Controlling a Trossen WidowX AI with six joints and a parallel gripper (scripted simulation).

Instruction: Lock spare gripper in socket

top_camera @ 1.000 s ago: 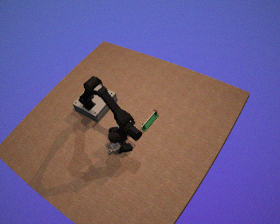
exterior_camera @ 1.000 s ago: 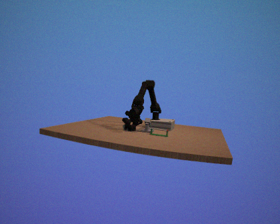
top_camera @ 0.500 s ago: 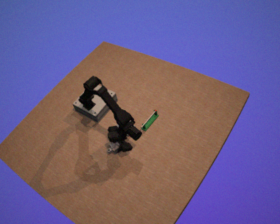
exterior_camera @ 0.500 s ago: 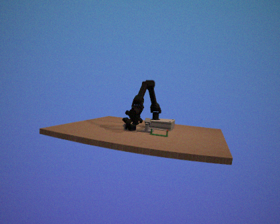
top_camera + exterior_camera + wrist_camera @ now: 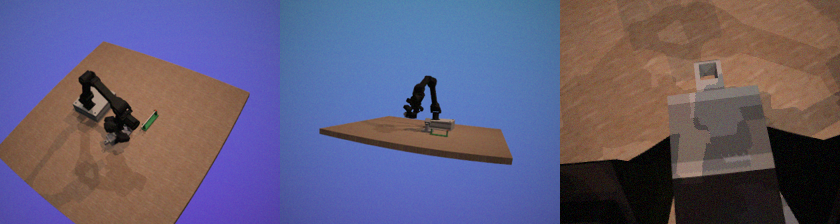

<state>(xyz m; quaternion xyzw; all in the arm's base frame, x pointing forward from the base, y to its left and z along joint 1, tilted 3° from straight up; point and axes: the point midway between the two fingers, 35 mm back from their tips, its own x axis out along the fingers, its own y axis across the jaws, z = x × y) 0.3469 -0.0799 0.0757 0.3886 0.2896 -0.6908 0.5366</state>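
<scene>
Right now the grey mount is 6 cm behind my gripper tip, 15 cm to the left of it and 5 cm below it. The rest, counted from my gripper tip: spare gripper: 2 cm above; then green rack: 2 cm ahead, 27 cm to the left, 8 cm below.
</scene>
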